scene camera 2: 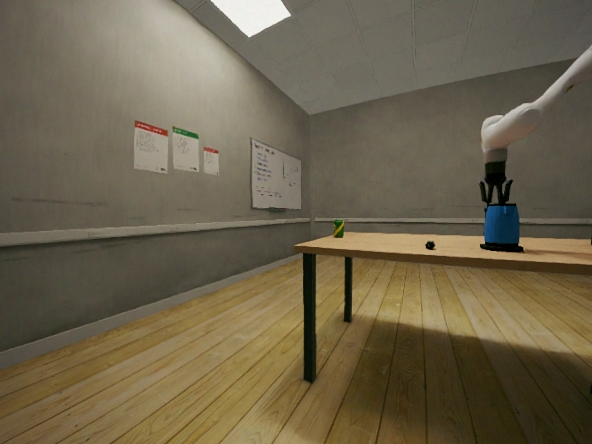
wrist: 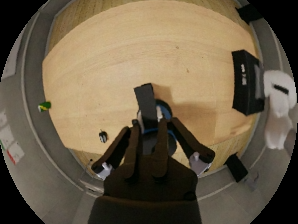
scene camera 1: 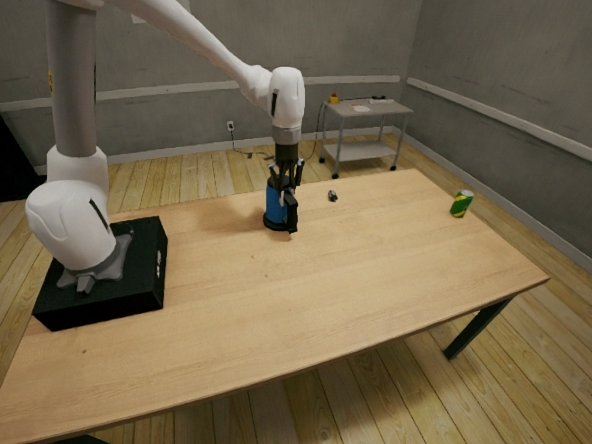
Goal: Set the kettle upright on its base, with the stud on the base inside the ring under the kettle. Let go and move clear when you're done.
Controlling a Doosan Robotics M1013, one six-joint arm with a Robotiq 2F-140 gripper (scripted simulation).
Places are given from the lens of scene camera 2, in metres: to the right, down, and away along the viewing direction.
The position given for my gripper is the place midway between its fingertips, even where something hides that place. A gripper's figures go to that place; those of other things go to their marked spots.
my gripper (scene camera 2: 494, 217): 0.92, -0.02, 0.92
blue kettle (scene camera 2: 501, 229): 0.85, 0.03, 0.82
